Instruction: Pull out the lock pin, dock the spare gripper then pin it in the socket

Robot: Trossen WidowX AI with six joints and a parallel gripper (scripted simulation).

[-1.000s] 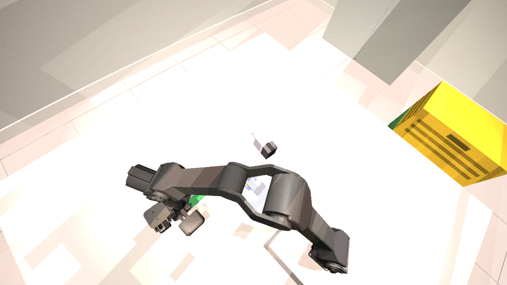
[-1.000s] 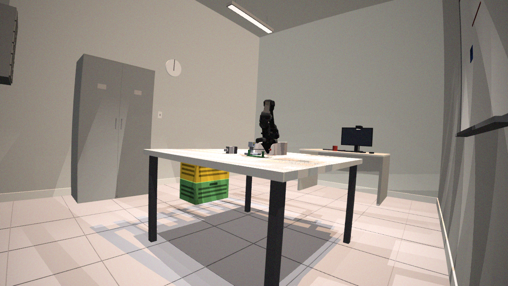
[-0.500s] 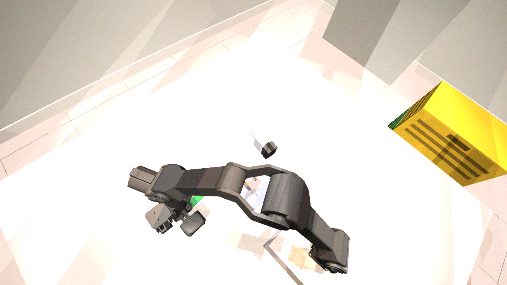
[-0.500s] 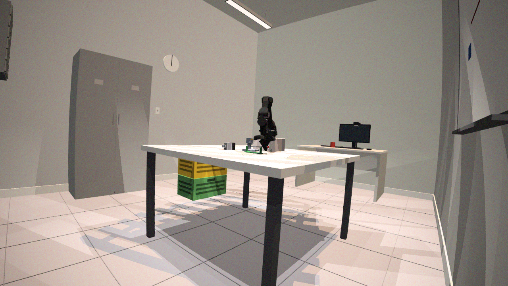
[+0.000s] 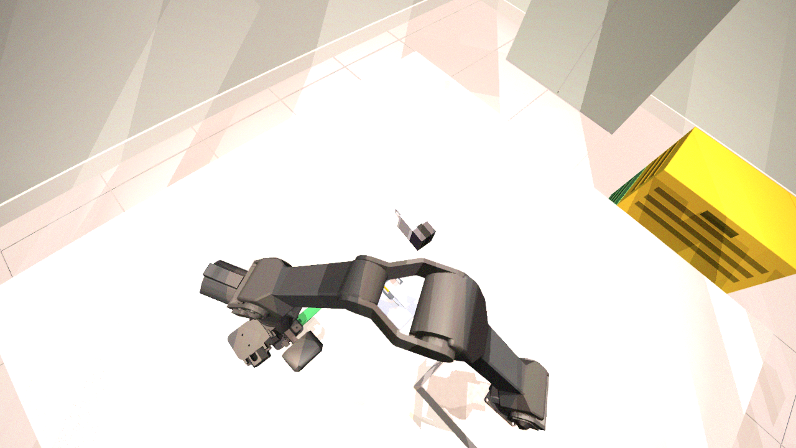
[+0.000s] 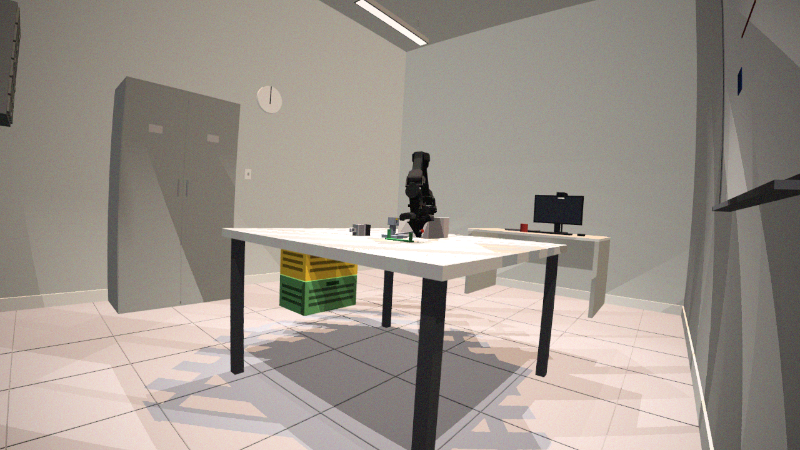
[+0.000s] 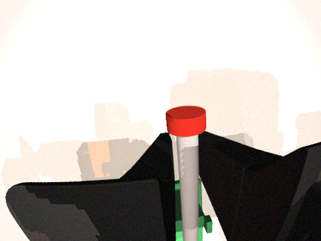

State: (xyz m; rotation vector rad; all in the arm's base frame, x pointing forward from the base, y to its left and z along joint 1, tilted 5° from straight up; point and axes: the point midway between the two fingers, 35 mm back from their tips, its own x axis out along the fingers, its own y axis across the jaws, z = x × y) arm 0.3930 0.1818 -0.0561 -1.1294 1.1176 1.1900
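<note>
Now: the pin cradle 100 mm to the right of my gripper tip. From my gripper tip the other things lie so: socket (210 mm to the right, 120 mm behind, 30 mm above); then spare gripper (370 mm to the right, 40 mm behind).
</note>
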